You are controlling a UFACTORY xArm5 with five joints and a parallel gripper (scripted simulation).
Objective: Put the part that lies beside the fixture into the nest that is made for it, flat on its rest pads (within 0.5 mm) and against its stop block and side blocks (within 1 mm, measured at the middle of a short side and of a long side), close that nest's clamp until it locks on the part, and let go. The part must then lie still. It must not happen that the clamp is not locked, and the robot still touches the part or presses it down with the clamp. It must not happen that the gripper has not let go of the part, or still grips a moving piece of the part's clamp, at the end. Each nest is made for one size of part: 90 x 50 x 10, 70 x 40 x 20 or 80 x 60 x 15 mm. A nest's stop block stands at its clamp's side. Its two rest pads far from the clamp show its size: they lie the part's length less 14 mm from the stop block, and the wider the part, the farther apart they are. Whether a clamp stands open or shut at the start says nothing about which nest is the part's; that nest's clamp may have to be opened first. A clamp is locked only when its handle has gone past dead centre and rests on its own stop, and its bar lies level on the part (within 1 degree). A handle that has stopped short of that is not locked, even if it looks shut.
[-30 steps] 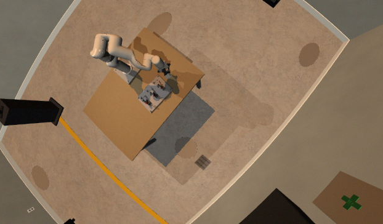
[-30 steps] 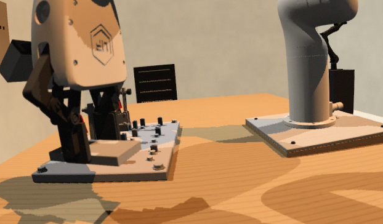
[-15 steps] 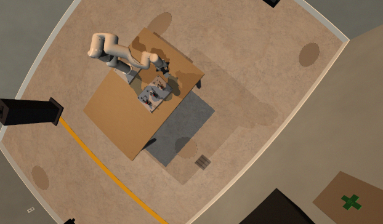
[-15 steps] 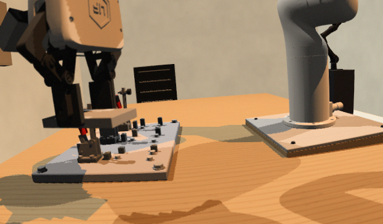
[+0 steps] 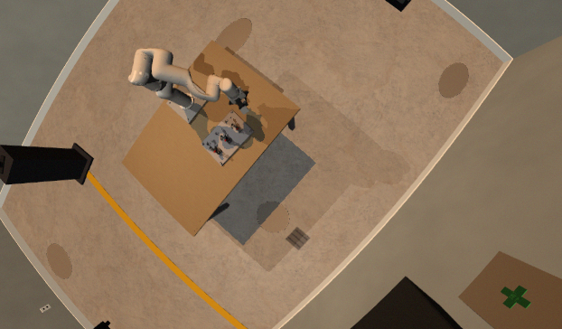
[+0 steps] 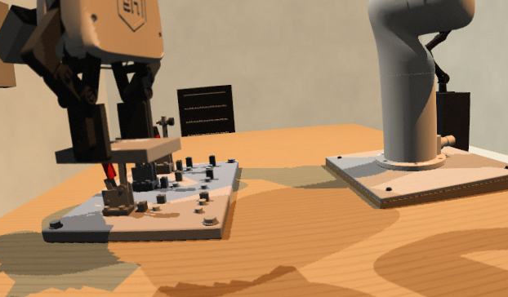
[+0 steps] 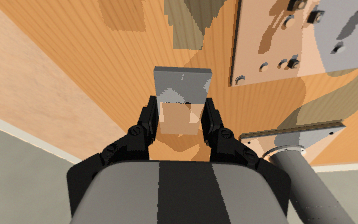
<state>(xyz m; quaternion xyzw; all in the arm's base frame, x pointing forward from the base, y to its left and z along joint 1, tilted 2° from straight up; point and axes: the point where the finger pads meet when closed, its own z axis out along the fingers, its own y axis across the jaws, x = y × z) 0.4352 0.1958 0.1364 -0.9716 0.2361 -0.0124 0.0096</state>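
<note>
Now: hand 40 mm short of the clamp, 170 mm to the left of it and 80 mm above it. From my hand the other things lie so: fixture plate: 10 mm behind, 270 mm to the right, 130 mm below; flat tan part: 20 mm below.
</note>
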